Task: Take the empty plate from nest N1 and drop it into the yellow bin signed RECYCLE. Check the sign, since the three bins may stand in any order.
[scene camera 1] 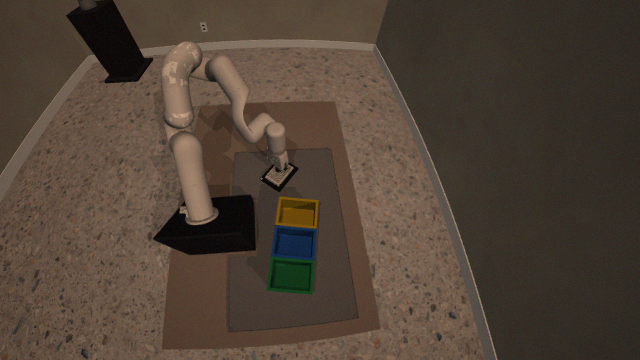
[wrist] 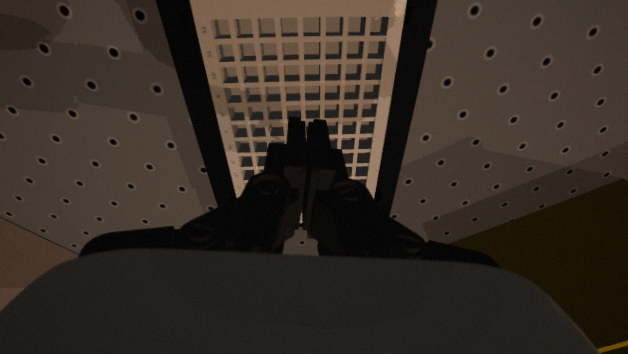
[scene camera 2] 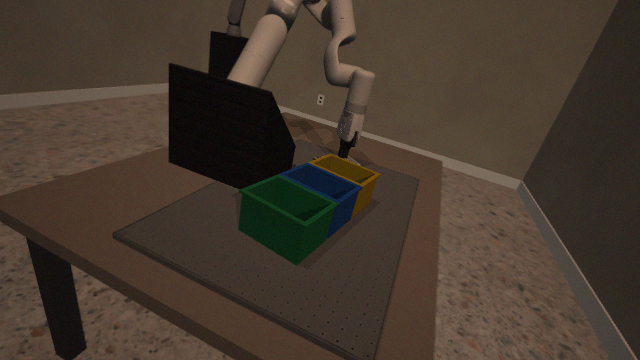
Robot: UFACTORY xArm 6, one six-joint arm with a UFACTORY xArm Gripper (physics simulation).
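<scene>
A white gridded plate [wrist: 261,69] and a black nest [wrist: 184,45] are part of the scene, and so is the gripper [scene camera 2: 342,157], which the wrist view shows too [wrist: 303,147].
</scene>
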